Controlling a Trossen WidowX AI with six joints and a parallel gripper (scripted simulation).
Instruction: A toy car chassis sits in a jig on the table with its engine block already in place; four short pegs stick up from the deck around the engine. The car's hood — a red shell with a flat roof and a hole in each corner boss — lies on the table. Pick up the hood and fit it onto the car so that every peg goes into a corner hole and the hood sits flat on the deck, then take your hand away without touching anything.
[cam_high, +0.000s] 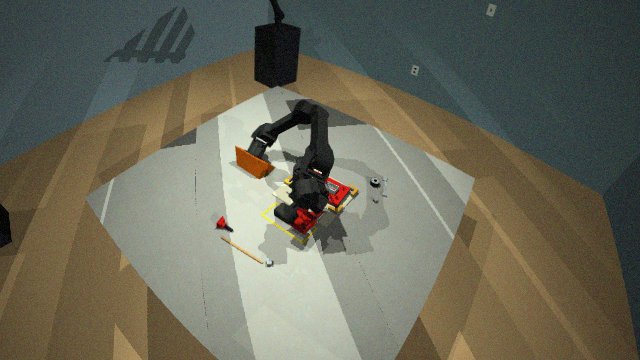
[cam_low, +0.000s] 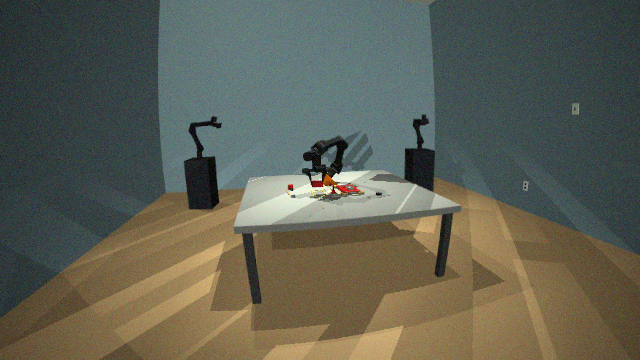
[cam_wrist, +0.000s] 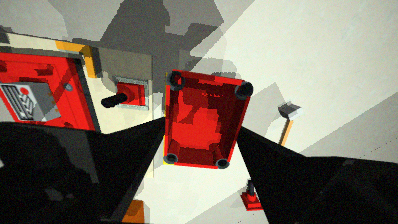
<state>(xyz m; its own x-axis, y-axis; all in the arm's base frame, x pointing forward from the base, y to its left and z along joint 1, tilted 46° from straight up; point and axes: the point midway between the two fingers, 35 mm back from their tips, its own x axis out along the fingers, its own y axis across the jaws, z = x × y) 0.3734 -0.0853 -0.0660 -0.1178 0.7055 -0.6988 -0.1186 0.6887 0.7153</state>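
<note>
The red hood is 1 cm below my gripper tip. From my gripper tip the other things lie so: grey engine block (5 cm behind, 23 cm to the left, 6 cm below); then wooden-handled hammer (8 cm behind, 19 cm to the right, 8 cm below); then wrench (9 cm ahead, 43 cm to the left, 8 cm below).
</note>
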